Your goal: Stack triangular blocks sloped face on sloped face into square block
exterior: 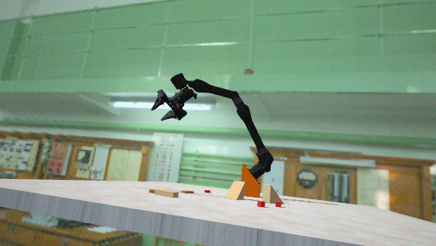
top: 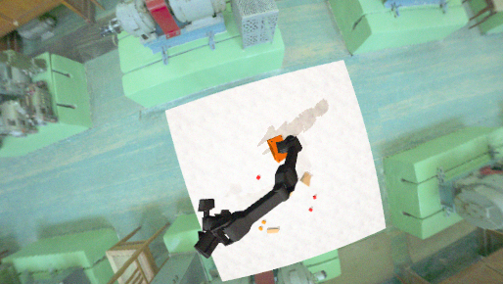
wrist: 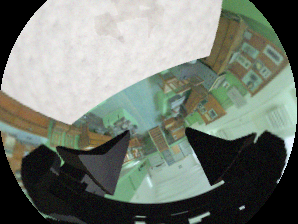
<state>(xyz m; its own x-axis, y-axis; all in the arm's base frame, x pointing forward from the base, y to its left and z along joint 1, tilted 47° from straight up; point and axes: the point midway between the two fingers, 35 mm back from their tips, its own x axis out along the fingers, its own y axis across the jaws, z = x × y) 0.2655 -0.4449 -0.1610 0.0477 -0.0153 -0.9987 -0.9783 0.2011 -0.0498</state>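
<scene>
My gripper tip is 460 mm to the right of the tan triangular block, 320 mm above it and 60 mm short of it.
</scene>
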